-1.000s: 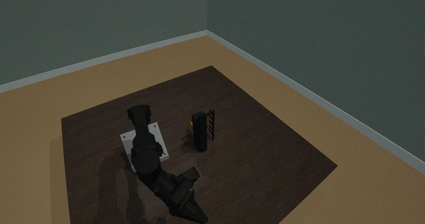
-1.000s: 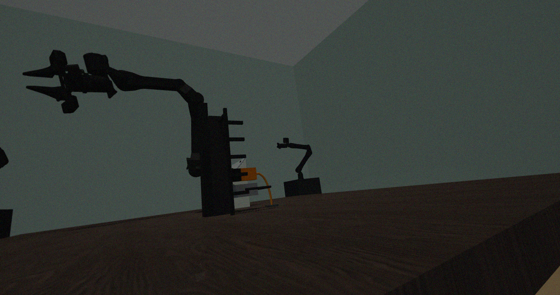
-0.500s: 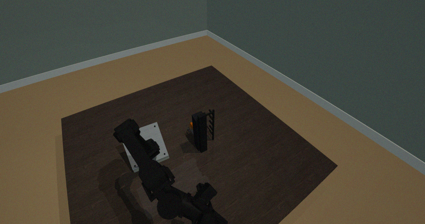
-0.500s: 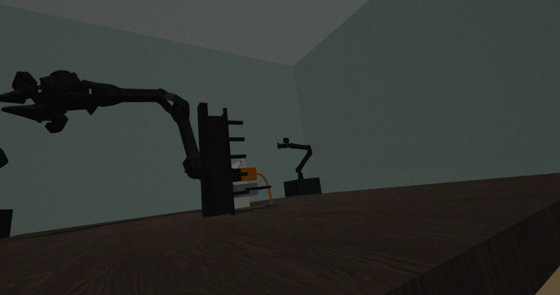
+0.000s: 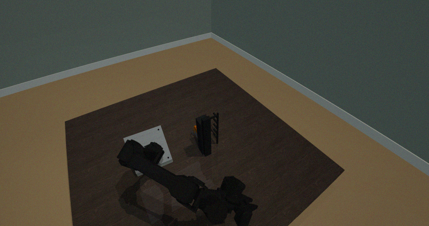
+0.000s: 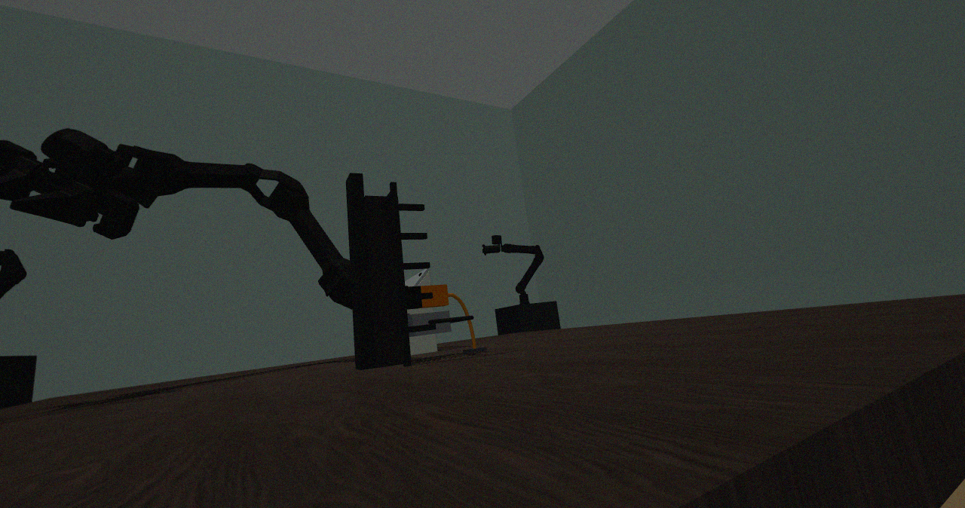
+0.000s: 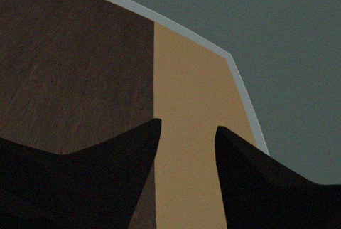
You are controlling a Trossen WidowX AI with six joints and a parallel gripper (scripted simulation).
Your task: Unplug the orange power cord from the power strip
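Right now the orange plug is 51 cm to the left of my gripper tip, 15 cm below it and 3 cm ahead of it.
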